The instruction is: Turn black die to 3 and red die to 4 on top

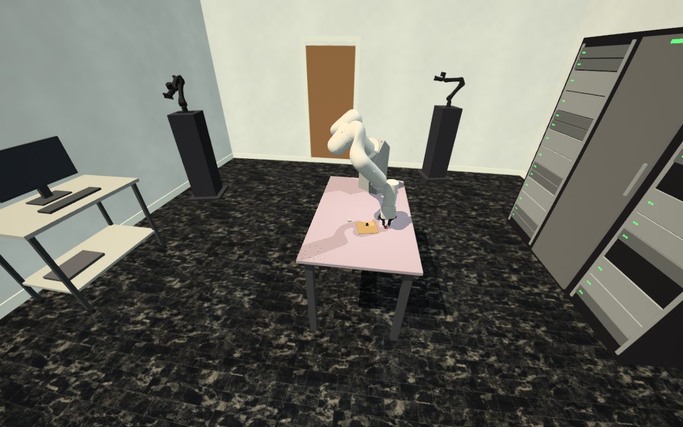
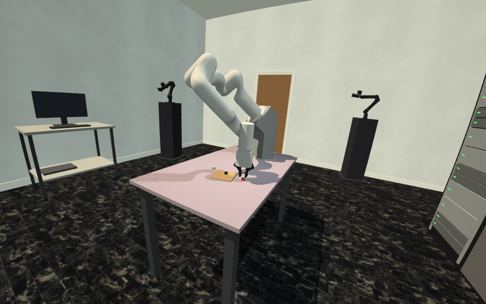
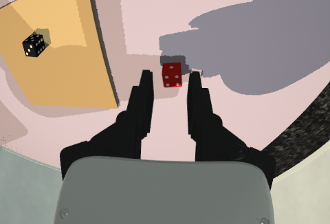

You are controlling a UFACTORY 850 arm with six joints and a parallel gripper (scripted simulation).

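My gripper is now 30 mm above the red die. Round my hand: mat 20 mm behind, 130 mm to the right, 40 mm below; white die 110 mm behind, 240 mm to the right, 30 mm below; black die 40 mm behind, 130 mm to the right, 30 mm below.
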